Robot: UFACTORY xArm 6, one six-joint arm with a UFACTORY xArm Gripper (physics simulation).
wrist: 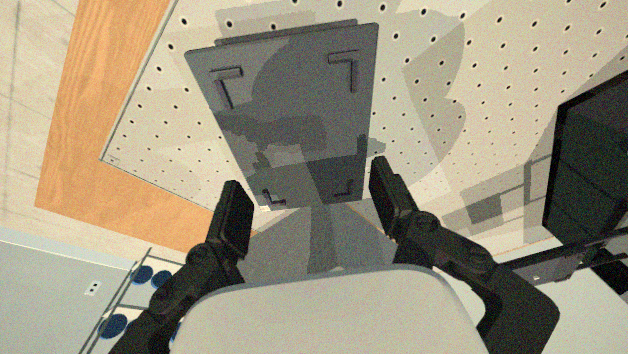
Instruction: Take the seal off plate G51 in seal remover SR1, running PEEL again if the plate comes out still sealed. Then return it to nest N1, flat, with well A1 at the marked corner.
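Frame: origin at the arm's base, x up, y left, z back, level; centimetres.
Seen in the pictures: gripper, fingertip midpoint: (307,182).
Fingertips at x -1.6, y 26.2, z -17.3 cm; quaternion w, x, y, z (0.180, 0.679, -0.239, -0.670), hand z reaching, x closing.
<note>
A point is followed by its place in that frame.
My gripper (307,182) @[y 26.2, x -1.6, z -17.3 cm] is open, with nothing between its fingers. The fingers stand on either side of the near end of a grey raised stand (300,100) @[y 29.0, x -6.4, z -19.6 cm]. The stand has a flat top with an L-shaped bracket at each corner, and no plate sits on it. I cannot tell from this view whether it is nest N1. Plate G51 does not show. Seal remover SR1 cannot be made out for certain.
A pale perforated board (490,90) @[y 14.0, x -12.4, z -33.7 cm] lies under the stand, with a wooden table edge (95,90) @[y 42.7, x -13.7, z -3.4 cm] at the left. A black box-like device (590,150) @[y 1.1, x -8.2, z -39.6 cm] stands at the right. A rack with blue round items (113,326) shows at the lower left.
</note>
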